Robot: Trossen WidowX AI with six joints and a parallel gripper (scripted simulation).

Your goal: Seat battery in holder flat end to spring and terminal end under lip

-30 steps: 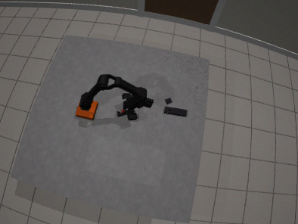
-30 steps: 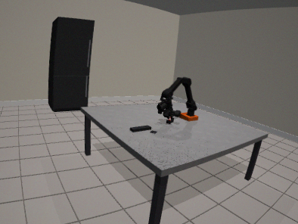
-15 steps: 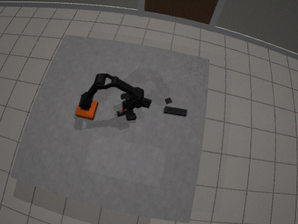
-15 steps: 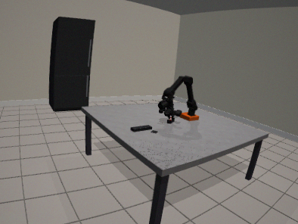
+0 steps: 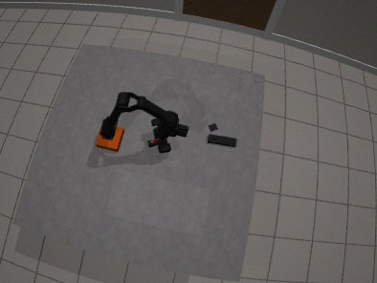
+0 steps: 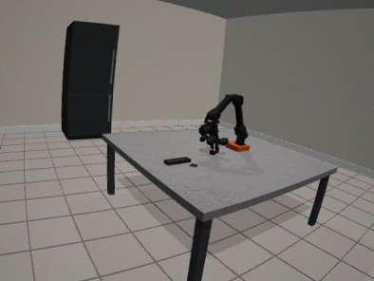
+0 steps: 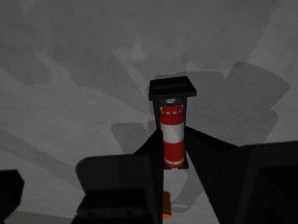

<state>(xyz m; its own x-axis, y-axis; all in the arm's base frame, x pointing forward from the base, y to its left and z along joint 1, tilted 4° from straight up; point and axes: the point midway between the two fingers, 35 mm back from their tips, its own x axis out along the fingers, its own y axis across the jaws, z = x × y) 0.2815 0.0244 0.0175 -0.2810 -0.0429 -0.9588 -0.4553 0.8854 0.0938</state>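
Now: gripper tip 1 cm below the battery. Also, from my gripper tip: black piece (29 cm ahead, 16 cm to the left, 2 cm below).
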